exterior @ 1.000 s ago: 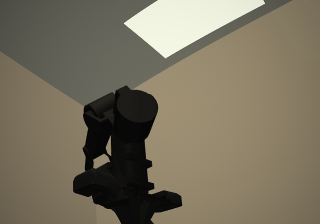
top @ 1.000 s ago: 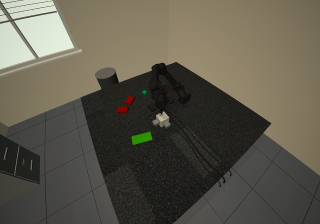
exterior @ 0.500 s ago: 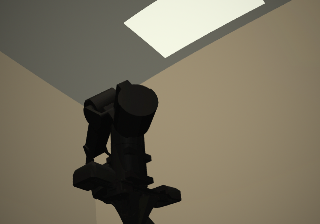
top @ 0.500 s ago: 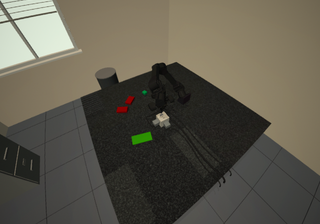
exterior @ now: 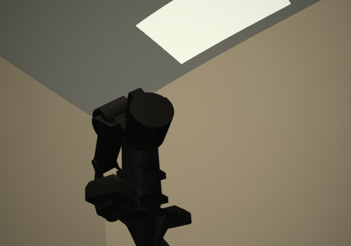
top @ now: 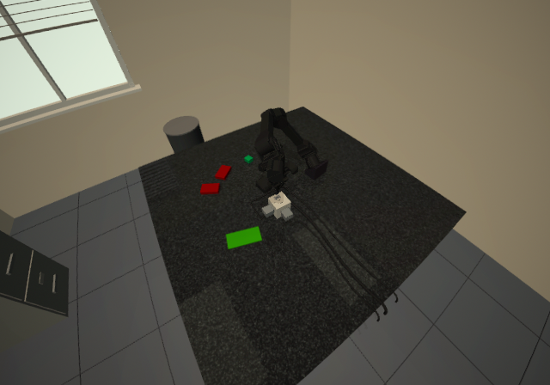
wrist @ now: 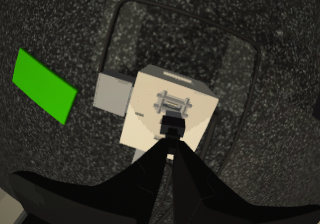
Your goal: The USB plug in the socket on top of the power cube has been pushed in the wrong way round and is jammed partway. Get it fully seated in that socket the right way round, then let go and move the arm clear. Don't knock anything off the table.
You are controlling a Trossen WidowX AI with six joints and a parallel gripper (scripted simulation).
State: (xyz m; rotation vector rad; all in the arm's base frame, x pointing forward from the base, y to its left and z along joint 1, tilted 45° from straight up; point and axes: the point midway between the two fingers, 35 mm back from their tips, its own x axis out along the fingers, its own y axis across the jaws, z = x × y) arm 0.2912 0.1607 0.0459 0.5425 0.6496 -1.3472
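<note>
Right now my gripper tip is 2 cm above the dark USB plug. Round my gripper tip: green cube (5 cm behind, 38 cm to the right, 12 cm below); green flat pad (21 cm ahead, 5 cm to the left, 13 cm below).
</note>
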